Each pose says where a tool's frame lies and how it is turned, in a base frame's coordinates. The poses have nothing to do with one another.
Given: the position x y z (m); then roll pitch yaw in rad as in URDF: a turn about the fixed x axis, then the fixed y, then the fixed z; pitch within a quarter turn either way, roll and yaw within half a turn.
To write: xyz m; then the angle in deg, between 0 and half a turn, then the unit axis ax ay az. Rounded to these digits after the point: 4 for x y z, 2 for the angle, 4 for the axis.
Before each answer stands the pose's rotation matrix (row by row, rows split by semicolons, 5 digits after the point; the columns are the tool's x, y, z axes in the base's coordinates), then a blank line. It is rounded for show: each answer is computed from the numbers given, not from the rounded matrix.
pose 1, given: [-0.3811 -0.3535 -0.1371 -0.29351 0.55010 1.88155]
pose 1, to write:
-0.26067 -0.86514 -0.42847; 0.81164 -0.43670 0.38798; -0.52277 -0.24663 0.81602

[-0.3811 -0.3535 -0.1371 116.15 -0.3535 0.0525 0.9340]
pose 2, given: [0.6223 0.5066 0.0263 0.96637 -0.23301 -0.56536]
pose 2, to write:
0.82158 0.14401 -0.55161; -0.52124 0.58165 -0.62449; 0.23091 0.80059 0.55293

[0.6223 0.5066 0.0263 61.44 0.8113 -0.4455 -0.3787]
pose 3, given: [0.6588 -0.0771 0.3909 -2.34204 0.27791 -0.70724]
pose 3, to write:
0.73099 -0.60242 0.32053; -0.62481 -0.40204 0.66931; -0.27435 -0.68953 -0.67028

[0.6588 -0.0771 0.3909 132.12 -0.9160 0.4010 -0.0151]
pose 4, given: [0.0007 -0.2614 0.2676 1.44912 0.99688 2.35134]
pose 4, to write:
-0.38204 -0.67280 0.63355; 0.38577 0.50687 0.77089; -0.83978 0.53891 0.06590

[0.0007 -0.2614 0.2676 113.87 -0.1268 0.8056 0.5788]
